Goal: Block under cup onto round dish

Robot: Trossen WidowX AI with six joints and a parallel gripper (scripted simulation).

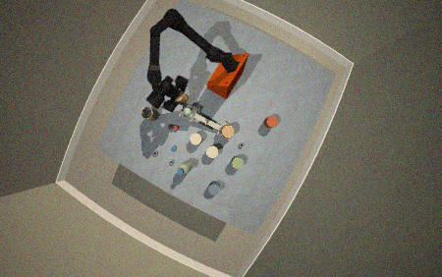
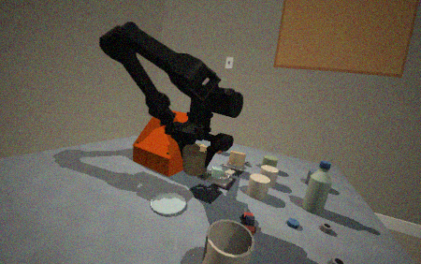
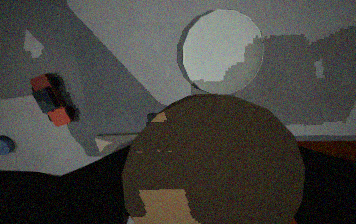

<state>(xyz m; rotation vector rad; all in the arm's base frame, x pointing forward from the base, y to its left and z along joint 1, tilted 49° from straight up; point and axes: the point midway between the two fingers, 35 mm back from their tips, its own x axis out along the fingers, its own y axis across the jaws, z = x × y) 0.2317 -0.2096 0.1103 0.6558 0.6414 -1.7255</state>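
Now: gripper tip 5 cm past the pale round dish, 4 cm to the left of it and 12 cm above it. Also, from my gripper tip: red toy: 18 cm ahead, 2 cm to the right, 11 cm below; bottle: 38 cm ahead, 16 cm to the left, 1 cm below; balance beam: 7 cm ahead, 18 cm to the left, 9 cm below.
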